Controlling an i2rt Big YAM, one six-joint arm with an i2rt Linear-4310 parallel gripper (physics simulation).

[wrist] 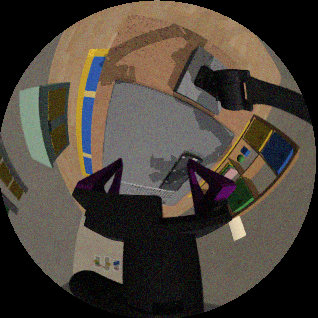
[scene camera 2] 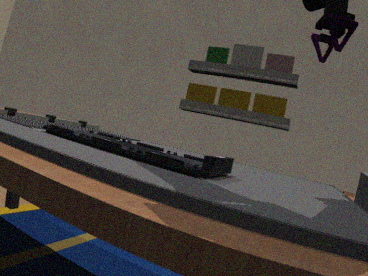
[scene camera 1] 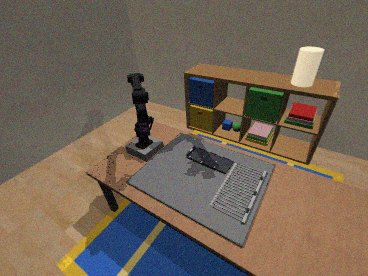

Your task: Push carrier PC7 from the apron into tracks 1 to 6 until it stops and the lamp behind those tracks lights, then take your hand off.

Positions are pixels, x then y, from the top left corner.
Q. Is the gripper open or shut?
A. Open.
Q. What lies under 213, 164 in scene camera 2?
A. A carrier PC7.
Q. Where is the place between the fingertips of the gripper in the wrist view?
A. At 154, 161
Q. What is the gripper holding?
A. Nothing.
